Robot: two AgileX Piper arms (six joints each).
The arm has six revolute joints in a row. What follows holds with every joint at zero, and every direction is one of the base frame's. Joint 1 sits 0.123 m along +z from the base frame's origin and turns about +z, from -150 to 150 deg. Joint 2 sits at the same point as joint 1 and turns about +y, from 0 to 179.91 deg. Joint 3 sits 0.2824 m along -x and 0.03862 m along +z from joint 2 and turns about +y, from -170 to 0 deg. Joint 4 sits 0.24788 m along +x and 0.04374 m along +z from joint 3 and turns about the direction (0.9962, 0, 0.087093), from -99.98 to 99.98 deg. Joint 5 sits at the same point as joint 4 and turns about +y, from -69.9 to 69.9 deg. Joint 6 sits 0.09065 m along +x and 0.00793 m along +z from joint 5 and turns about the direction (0.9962, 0, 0.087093), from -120 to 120 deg. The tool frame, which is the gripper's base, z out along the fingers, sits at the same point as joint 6; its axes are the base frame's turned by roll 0, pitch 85 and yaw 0 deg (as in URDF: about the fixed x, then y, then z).
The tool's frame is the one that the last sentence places.
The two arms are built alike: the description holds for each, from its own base.
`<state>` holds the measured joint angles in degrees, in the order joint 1, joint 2, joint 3, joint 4, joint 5, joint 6, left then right.
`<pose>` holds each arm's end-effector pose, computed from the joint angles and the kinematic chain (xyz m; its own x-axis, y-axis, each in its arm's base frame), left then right.
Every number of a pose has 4 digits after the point.
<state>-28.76 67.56 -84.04 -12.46 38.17 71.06 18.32 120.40 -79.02 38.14 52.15 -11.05</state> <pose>0.2044 -0.1260 0.4861 0.3998 0.7713 -0.4952 0.4960 0.2723 0.8245 0.3682 0.1687 0.1374 -0.9952 -0.0965 -0.0170 -0.0919 0.8592 0.5033</pose>
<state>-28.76 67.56 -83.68 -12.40 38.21 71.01 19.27 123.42 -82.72 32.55 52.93 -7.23</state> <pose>0.2049 -0.1263 0.4841 0.3964 0.7733 -0.4949 0.5009 0.2696 0.8225 0.3770 0.1732 0.1272 -0.9929 -0.1186 -0.0024 -0.1076 0.8915 0.4401</pose>
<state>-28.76 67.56 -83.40 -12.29 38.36 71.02 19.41 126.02 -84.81 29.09 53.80 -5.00</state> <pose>0.2053 -0.1264 0.4823 0.3936 0.7760 -0.4928 0.5053 0.2652 0.8212 0.3824 0.1726 0.1148 -0.9916 -0.1268 0.0259 -0.1063 0.9121 0.3960</pose>
